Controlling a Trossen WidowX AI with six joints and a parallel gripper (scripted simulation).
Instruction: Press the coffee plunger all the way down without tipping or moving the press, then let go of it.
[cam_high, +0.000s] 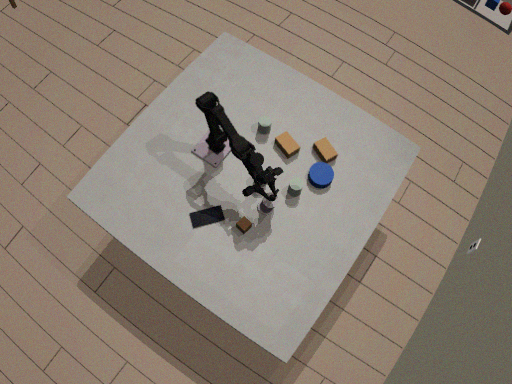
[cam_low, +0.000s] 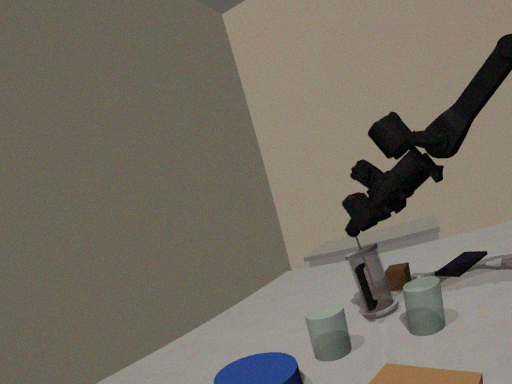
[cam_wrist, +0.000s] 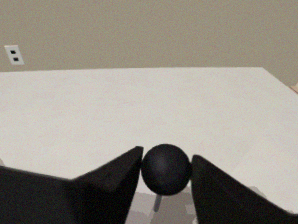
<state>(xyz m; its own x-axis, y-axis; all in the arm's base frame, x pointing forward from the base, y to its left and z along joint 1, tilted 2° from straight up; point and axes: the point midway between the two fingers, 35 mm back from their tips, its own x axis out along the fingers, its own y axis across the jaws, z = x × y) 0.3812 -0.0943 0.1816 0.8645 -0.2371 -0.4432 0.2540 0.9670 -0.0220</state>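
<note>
Now: the coffee press 9 cm below my gripper tip, 2 cm to the left of it and 2 cm behind it. Round my gripper tip: flat black slab: 22 cm behind, 19 cm to the right, 18 cm below; blue disc: 30 cm to the left, 16 cm below, 8 cm ahead; orange cube: 16 cm below, 13 cm to the right, 5 cm behind.
</note>
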